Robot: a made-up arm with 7 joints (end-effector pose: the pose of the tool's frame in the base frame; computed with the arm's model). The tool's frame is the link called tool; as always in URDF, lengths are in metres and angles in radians. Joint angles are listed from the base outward.
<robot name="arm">
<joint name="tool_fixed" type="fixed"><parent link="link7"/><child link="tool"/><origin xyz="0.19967 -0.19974 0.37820" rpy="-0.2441 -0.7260 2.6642"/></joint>
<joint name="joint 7" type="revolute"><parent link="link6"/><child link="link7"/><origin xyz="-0.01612 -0.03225 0.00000" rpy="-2.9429 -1.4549 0.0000"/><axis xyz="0 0 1"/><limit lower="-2.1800" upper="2.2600"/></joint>
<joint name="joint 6" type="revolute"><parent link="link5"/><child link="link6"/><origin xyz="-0.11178 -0.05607 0.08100" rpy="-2.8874 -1.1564 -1.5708"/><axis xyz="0 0 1"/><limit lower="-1.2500" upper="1.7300"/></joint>
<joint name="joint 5" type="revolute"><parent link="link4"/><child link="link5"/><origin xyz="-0.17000 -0.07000 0.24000" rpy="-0.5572 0.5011 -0.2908"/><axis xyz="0 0 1"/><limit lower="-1.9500" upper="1.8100"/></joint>
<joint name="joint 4" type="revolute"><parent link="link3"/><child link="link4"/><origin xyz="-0.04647 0.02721 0.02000" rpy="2.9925 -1.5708 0.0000"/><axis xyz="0 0 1"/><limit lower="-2.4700" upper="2.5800"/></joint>
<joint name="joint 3" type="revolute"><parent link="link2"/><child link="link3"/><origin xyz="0.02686 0.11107 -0.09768" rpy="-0.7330 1.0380 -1.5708"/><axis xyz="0 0 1"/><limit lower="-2.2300" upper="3.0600"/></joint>
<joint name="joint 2" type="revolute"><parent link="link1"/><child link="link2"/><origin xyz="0.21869 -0.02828 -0.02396" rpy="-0.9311 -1.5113 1.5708"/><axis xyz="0 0 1"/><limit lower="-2.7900" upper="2.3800"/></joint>
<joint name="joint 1" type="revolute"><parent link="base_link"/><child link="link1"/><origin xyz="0.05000 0.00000 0.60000" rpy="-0.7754 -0.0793 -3.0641"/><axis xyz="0 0 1"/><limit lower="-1.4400" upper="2.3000"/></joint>
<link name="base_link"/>
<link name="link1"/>
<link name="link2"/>
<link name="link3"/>
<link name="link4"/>
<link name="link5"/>
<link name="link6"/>
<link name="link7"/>
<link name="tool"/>
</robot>
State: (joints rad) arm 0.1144 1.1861 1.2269 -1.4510 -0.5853 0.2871 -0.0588
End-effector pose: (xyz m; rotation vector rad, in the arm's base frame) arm -0.5882 -0.6814 0.2153 1.7068 -0.3474 -0.5746
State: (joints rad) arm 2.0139 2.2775 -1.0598 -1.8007 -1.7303 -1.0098 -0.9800
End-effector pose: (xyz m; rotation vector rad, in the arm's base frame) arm 0.3369 -0.3690 0.8514 -0.2046 0.7946 -1.3425
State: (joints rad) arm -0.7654 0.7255 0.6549 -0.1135 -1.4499 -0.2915 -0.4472
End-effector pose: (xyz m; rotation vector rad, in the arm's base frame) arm -0.7506 0.3217 0.9649 0.0843 -0.8485 -1.5122
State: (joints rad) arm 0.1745 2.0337 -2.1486 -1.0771 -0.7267 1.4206 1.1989
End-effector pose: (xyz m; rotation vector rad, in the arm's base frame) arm -0.1435 0.7876 0.7065 -1.3203 0.8108 0.8559
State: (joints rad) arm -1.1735 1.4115 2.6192 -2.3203 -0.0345 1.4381 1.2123
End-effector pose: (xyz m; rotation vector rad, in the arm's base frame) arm -0.5887 0.0018 0.0172 1.5023 -1.7768 -0.5652
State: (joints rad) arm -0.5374 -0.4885 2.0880 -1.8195 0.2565 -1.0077 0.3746
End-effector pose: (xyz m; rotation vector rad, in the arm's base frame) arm -0.1073 -0.5424 0.5800 2.3639 -0.0322 0.7249
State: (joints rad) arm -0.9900 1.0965 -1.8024 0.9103 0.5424 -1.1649 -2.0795
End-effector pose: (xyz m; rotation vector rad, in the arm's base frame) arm 0.2363 0.5075 0.6021 -1.4327 1.9507 0.0680
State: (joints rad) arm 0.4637 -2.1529 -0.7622 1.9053 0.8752 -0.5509 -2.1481
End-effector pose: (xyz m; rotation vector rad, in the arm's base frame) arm 0.0875 -0.3778 0.0591 2.1130 -0.5807 1.0974
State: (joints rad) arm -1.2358 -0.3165 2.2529 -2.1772 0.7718 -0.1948 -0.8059
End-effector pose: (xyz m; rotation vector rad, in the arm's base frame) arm -0.4490 -0.5647 0.9675 1.5503 0.1175 -0.8693
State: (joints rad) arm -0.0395 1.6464 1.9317 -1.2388 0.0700 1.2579 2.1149
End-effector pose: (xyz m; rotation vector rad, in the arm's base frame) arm -0.4051 0.0828 -0.3295 0.8120 -3.0108 -0.2492
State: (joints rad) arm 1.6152 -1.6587 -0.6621 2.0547 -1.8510 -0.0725 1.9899
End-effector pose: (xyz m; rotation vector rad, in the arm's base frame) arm 0.4868 0.0360 -0.0325 -2.1424 0.4804 -0.6011
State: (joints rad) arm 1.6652 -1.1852 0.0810 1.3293 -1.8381 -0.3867 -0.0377
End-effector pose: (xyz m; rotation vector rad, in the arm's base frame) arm 0.7065 -0.4244 0.1528 0.6582 1.7089 0.4912
